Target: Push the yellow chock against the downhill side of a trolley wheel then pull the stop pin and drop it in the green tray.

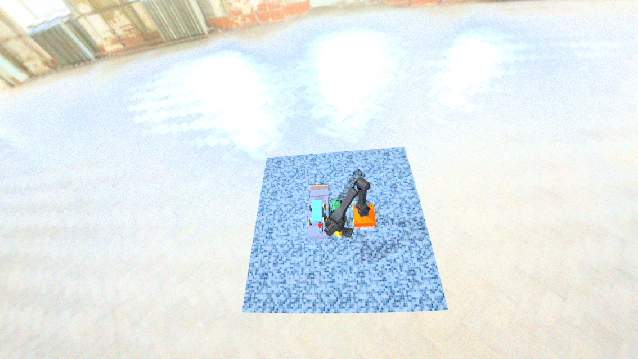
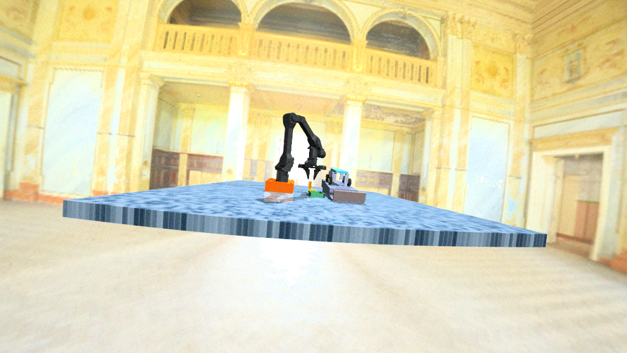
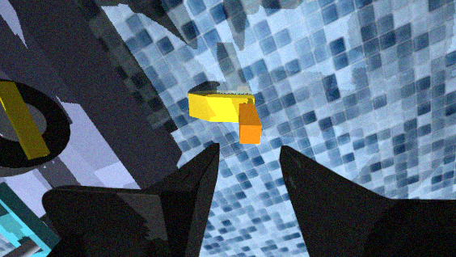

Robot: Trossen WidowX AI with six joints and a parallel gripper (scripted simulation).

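Right now the yellow chock is 1 cm ahead of my gripper tip, 2 cm to the right of it and 6 cm below it. From my gripper tip the other things lie so: red-headed stop pin (13 cm ahead, 5 cm to the right, 5 cm above); trolley (12 cm ahead, 16 cm to the right, 3 cm above); lilac ramp (12 cm ahead, 17 cm to the right, 3 cm below).
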